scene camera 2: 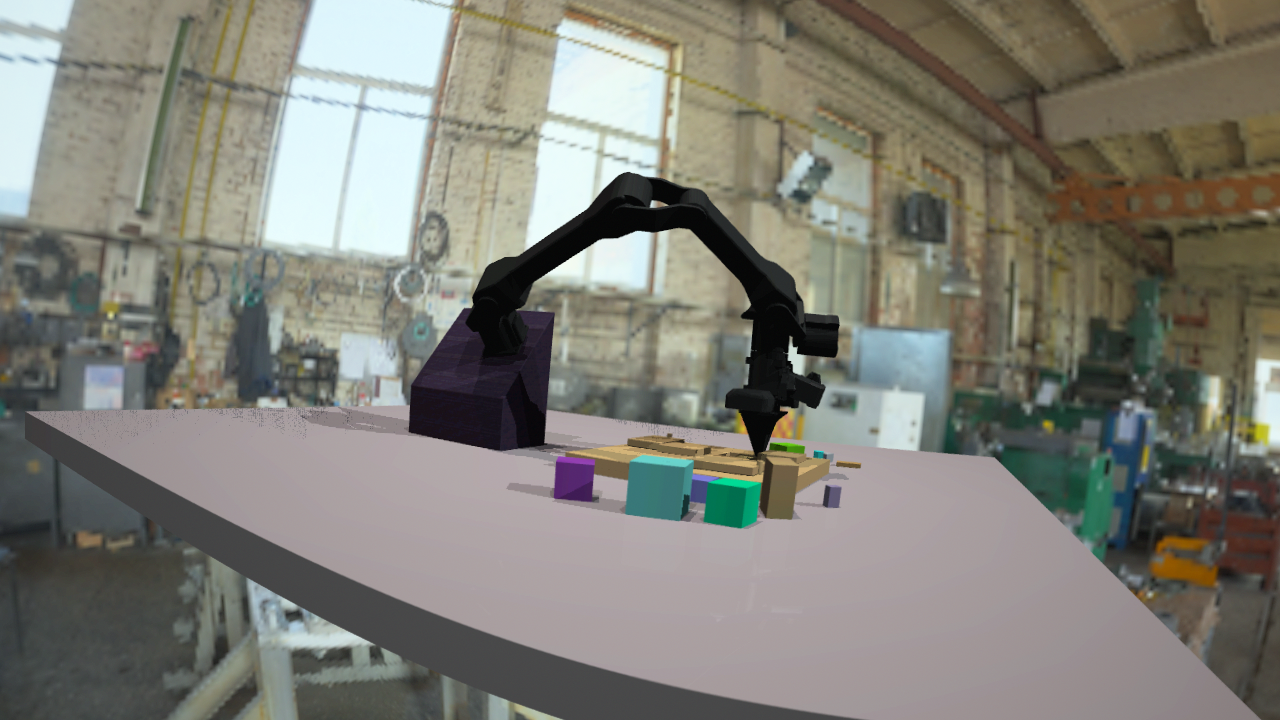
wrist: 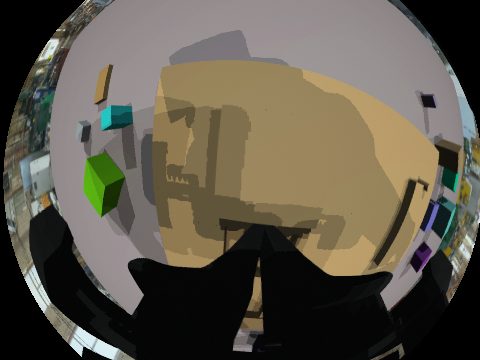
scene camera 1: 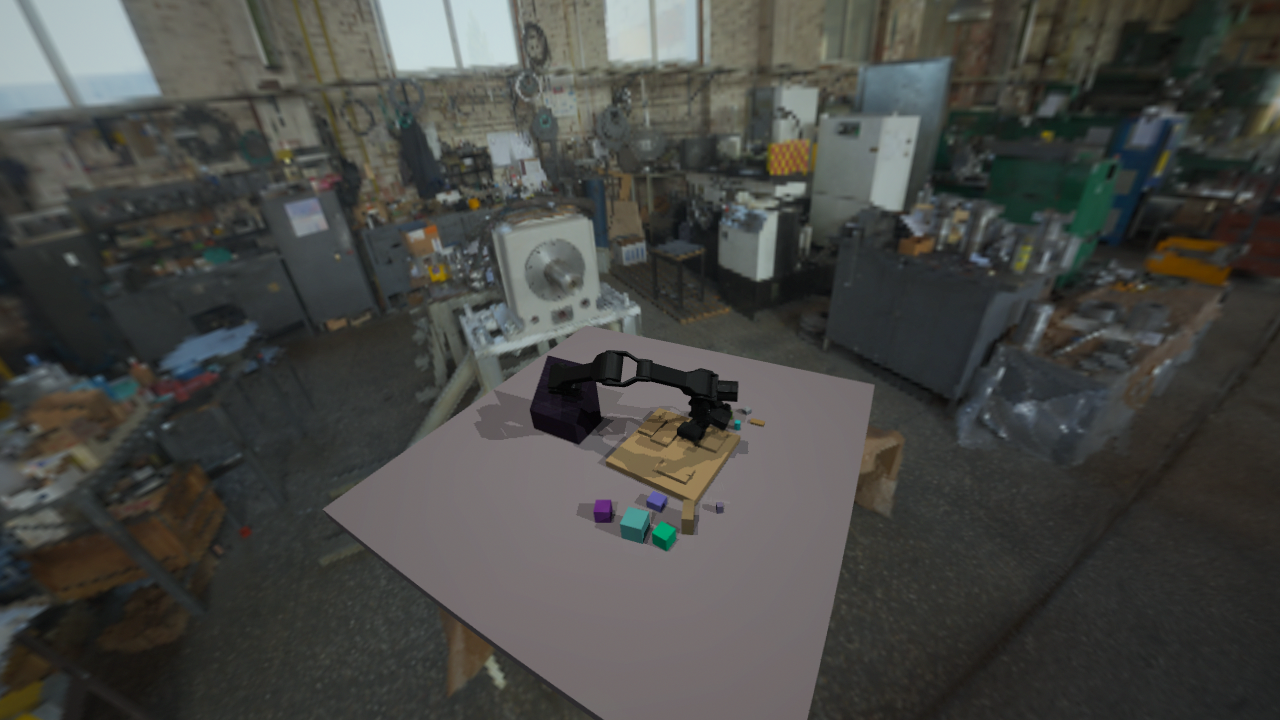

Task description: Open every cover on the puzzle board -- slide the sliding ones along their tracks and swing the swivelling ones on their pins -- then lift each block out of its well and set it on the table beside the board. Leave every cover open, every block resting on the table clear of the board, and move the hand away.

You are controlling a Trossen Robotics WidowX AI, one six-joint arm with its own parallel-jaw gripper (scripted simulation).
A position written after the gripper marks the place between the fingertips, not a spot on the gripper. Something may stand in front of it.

Note:
The gripper (scene camera 2: 759, 456) is shut and holds nothing. Also in view: a lime block (wrist: 103, 180), a teal block (scene camera 2: 660, 488), a brown block (scene camera 2: 780, 476) and a tan puzzle board (scene camera 1: 638, 457).
The teal block is seen too in scene camera 1 (scene camera 1: 635, 524). The gripper shows as well in the wrist view (wrist: 261, 226) and in scene camera 1 (scene camera 1: 700, 439). The tan puzzle board shows as well in scene camera 2 (scene camera 2: 613, 461) and in the wrist view (wrist: 379, 151).

